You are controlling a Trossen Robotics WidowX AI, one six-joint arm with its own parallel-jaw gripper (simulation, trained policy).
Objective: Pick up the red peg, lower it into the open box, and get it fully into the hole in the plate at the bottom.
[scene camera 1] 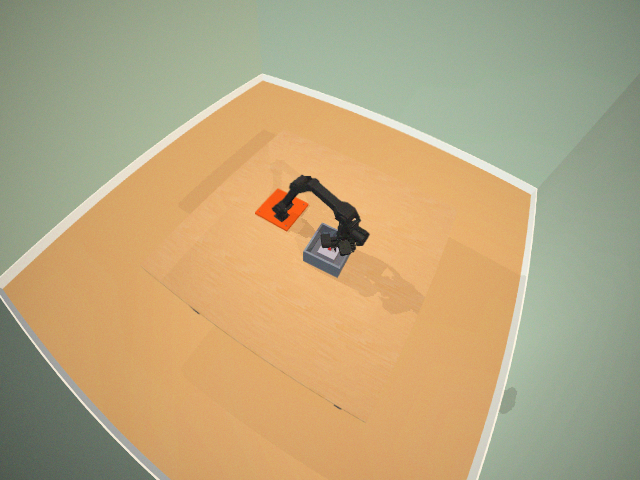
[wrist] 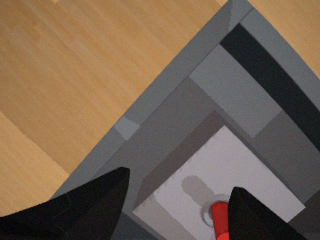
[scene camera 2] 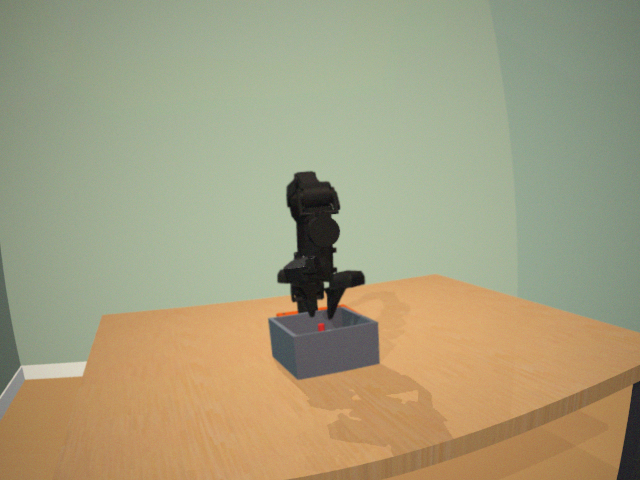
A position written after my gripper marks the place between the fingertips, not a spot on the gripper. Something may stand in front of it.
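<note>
I see my gripper (scene camera 2: 321, 318), and the wrist view shows my gripper (wrist: 180, 187) too. A grey box (scene camera 2: 350, 341) is here as well; scene camera 1 shows the grey box (scene camera 1: 310, 256), and so does the wrist view, where I see the grey box (wrist: 239, 65). There is also a light grey plate (wrist: 214, 158). Scene camera 2 does not show the light grey plate, which is hidden by the grey box.
</note>
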